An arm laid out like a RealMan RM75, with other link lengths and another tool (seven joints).
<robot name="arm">
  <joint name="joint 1" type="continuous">
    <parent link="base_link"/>
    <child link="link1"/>
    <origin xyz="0 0 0.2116" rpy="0 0 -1.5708"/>
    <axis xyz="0 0 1"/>
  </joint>
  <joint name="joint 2" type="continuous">
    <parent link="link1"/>
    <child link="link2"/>
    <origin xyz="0 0 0" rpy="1.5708 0 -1.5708"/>
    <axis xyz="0 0 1"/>
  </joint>
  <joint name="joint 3" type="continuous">
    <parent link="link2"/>
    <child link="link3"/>
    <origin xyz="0 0.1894 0" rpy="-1.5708 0 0"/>
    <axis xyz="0 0 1"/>
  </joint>
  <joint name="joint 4" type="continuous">
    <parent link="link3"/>
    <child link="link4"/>
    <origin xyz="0 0 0" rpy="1.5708 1.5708 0"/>
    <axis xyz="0 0 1"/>
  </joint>
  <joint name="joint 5" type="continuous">
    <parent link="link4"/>
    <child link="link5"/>
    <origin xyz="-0.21 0 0" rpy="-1.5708 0 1.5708"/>
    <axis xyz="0 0 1"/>
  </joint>
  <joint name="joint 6" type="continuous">
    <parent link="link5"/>
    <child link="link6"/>
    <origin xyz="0 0 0" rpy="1.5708 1.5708 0"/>
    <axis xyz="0 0 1"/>
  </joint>
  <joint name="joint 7" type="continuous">
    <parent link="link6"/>
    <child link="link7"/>
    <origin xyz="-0.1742 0 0" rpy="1.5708 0 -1.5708"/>
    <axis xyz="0 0 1"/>
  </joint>
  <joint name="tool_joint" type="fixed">
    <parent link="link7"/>
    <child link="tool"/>
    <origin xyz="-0.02 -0.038 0.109" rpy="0 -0.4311 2.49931"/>
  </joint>
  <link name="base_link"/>
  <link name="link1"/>
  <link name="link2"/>
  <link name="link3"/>
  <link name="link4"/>
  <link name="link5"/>
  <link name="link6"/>
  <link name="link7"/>
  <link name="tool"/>
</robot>
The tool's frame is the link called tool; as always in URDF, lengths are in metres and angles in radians. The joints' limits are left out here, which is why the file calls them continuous.
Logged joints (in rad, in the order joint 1, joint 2, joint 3, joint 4, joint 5, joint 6, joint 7), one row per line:
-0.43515 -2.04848 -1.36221 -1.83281 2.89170 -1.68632 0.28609
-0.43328 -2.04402 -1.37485 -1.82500 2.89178 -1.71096 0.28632
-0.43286 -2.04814 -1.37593 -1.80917 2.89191 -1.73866 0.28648
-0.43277 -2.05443 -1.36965 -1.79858 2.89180 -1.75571 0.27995
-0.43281 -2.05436 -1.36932 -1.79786 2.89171 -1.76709 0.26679
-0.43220 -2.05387 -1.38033 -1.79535 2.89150 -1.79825 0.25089
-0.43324 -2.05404 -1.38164 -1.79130 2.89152 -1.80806 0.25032
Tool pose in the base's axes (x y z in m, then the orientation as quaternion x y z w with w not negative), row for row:
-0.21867 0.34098 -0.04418 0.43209 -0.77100 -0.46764 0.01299
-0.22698 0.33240 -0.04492 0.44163 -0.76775 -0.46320 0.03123
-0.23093 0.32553 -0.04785 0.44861 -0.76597 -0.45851 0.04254
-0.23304 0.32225 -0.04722 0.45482 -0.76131 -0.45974 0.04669
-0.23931 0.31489 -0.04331 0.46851 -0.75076 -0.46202 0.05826
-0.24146 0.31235 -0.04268 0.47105 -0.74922 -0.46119 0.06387
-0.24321 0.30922 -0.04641 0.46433 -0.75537 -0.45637 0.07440
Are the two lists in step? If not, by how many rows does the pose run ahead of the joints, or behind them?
The pose runs 1 row ahead of the joints: the pose in row i belongs to the joints in row i + 1.
